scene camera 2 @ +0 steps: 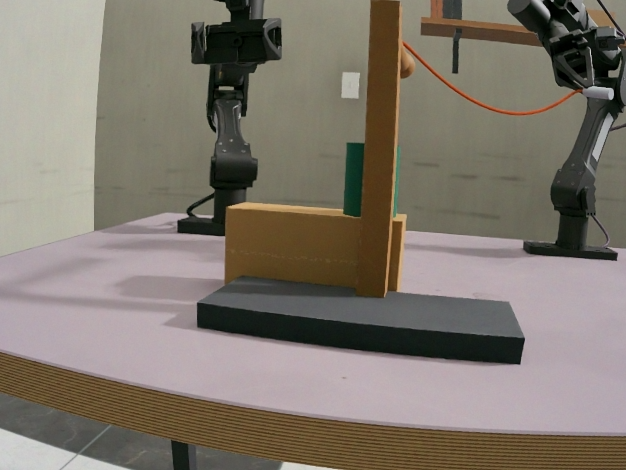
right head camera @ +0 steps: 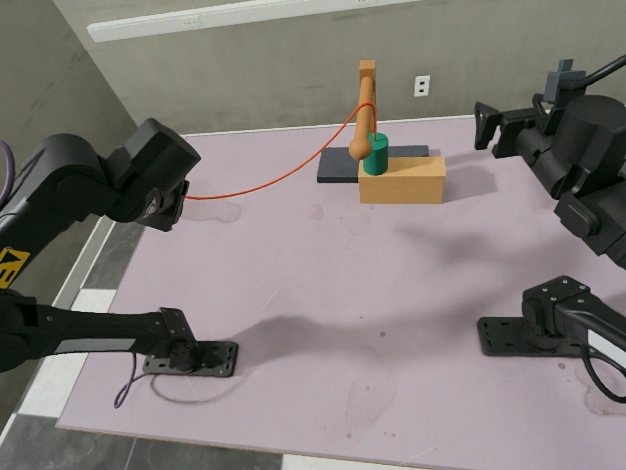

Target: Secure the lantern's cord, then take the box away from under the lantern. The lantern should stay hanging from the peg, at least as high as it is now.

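Pixels of known places: left gripper, fingertip midpoint: (scene camera 2: 590, 91) (right head camera: 179, 191); right gripper, fingertip midpoint: (scene camera 2: 229, 33) (right head camera: 504, 101); left arm's base, link origin: (scene camera 2: 570, 251) (right head camera: 190, 358); right arm's base, link origin: (right head camera: 537, 336).
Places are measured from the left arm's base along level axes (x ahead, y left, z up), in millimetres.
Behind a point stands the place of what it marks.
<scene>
The green lantern (right head camera: 376, 157) {x 413, y -403, z 152 mm} (scene camera 2: 353, 178) {x 466, y -419, z 135 mm} is upright at one end of the tan box (right head camera: 401, 189) {x 406, y -461, z 48 mm} (scene camera 2: 290, 245) {x 469, y -484, z 57 mm}, its bottom at the box's top. The orange cord (right head camera: 271, 183) {x 266, y -202, z 240 mm} (scene camera 2: 515, 113) {x 268, y -201, z 240 mm} runs from the lantern over the wooden peg (right head camera: 363, 113) {x 365, y -381, z 307 mm} (scene camera 2: 406, 65) {x 324, y -366, z 287 mm} and sags towards my left gripper (scene camera 2: 586, 86) {x 204, y -57, z 298 mm}, which is shut on the cord by its white end piece (scene camera 2: 600, 93) {x 230, y -49, z 292 mm}, raised above the table. In the right head camera the left fingers are hidden behind the wrist. My right gripper (right head camera: 525, 107) (scene camera 2: 235, 41) {x 338, y -612, z 326 mm} is wide open and empty, in the air beyond the box's free end.
A wooden post (right head camera: 367, 67) {x 488, y -390, z 324 mm} (scene camera 2: 381, 151) {x 514, y -389, z 166 mm} carries the peg and stands on a dark base slab (right head camera: 336, 165) {x 535, y -293, z 19 mm} (scene camera 2: 364, 318) {x 589, y -391, z 19 mm} directly behind the box in the right head camera. The pink table's far edge and a wall lie behind the slab there.
</scene>
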